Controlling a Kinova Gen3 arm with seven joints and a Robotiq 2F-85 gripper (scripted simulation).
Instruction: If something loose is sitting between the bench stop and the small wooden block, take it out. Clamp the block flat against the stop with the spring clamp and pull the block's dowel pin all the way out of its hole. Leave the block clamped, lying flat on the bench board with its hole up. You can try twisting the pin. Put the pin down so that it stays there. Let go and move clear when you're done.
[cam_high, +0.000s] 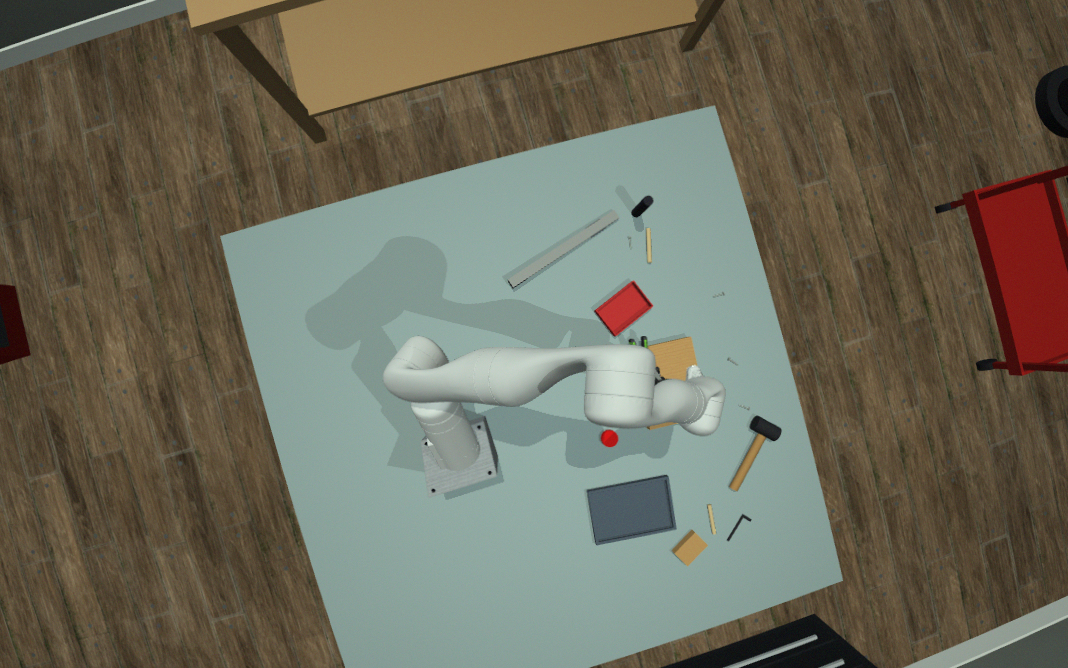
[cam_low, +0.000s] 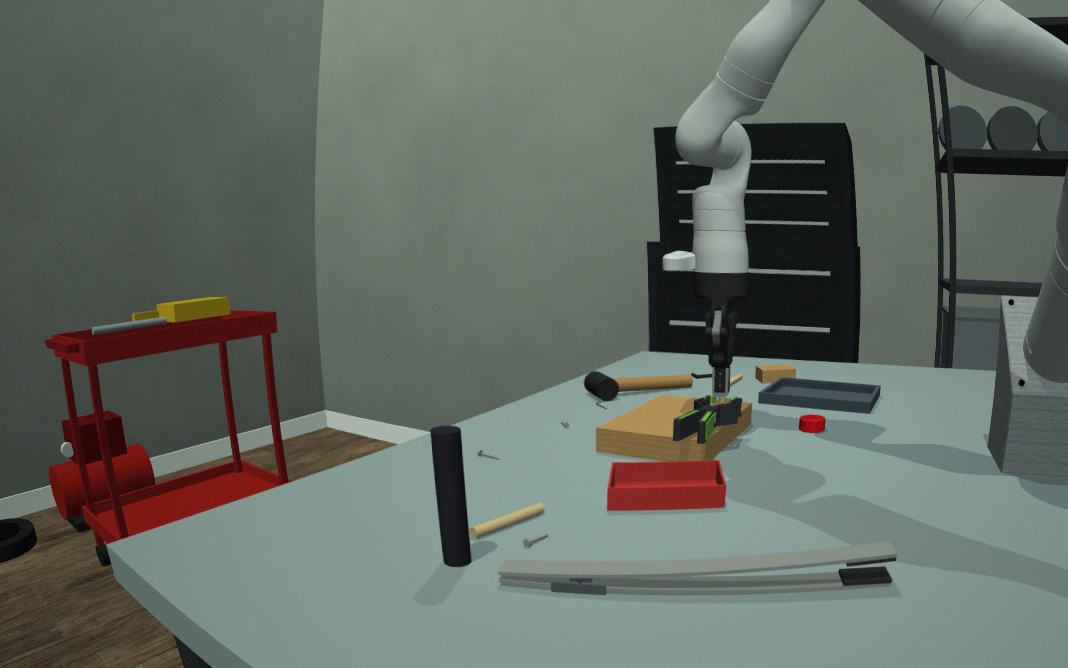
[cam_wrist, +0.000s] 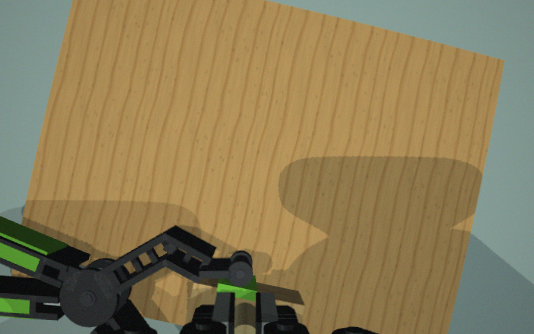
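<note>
The dowel pin is 2 cm below my hand. Round my hand: red puck: 12 cm behind, 9 cm to the right, 7 cm below; then small wooden block: 4 cm below; then wooden bench board: 6 cm below, 5 cm ahead.
</note>
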